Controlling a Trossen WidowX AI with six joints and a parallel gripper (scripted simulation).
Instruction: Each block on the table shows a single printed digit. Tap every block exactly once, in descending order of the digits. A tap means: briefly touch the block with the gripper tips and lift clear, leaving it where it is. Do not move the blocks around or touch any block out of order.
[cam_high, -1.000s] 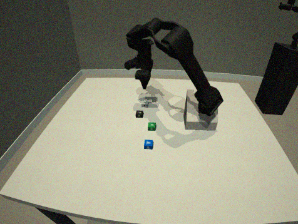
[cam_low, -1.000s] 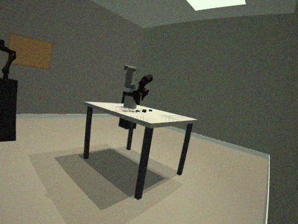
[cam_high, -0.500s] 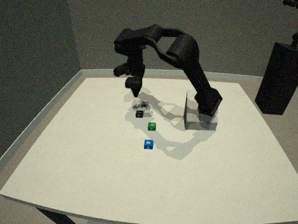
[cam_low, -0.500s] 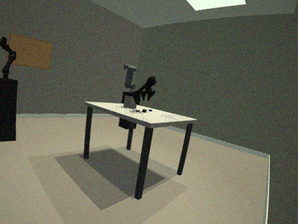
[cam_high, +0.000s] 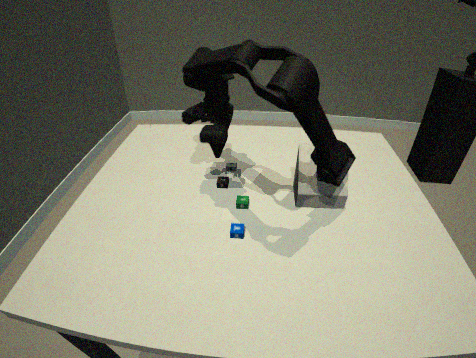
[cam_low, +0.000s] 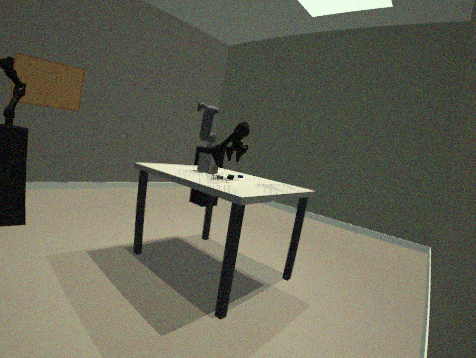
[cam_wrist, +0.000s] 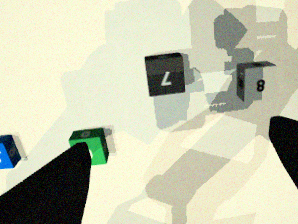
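Right now my gripper tip is 70 mm past the blue block, 180 mm to the right of it and 120 mm above it. From my gripper tip the other things lie so: black block marked 7: 120 mm below; green block: 70 mm behind, 80 mm to the left, 120 mm below.
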